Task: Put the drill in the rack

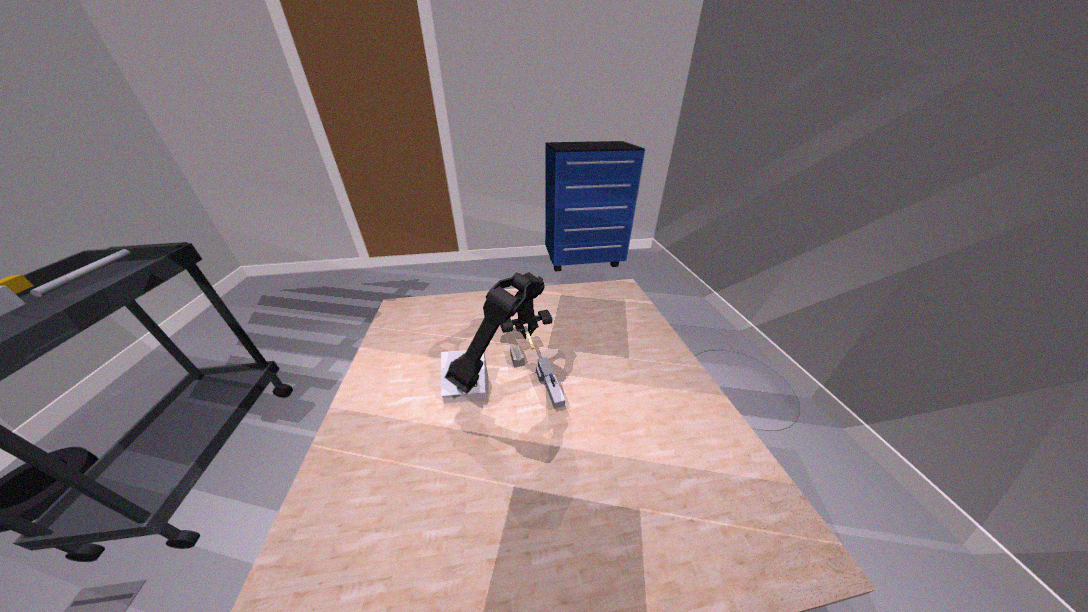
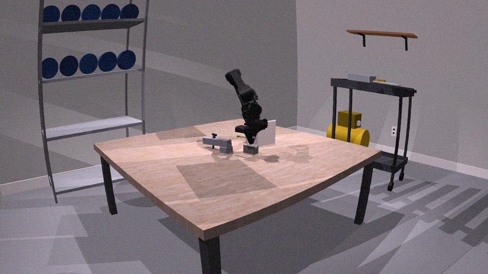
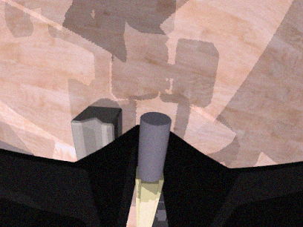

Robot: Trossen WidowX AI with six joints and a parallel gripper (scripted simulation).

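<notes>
Right now my gripper tip is 50 mm to the left of the grey rack, 40 mm past it and 40 mm above it. Also, from my gripper tip: long grey fixture (200 mm to the right, 60 mm ahead, 30 mm below); drill (40 mm to the right, 30 mm above, 10 mm ahead); black key (230 mm to the right, 60 mm ahead, 10 mm below).
</notes>
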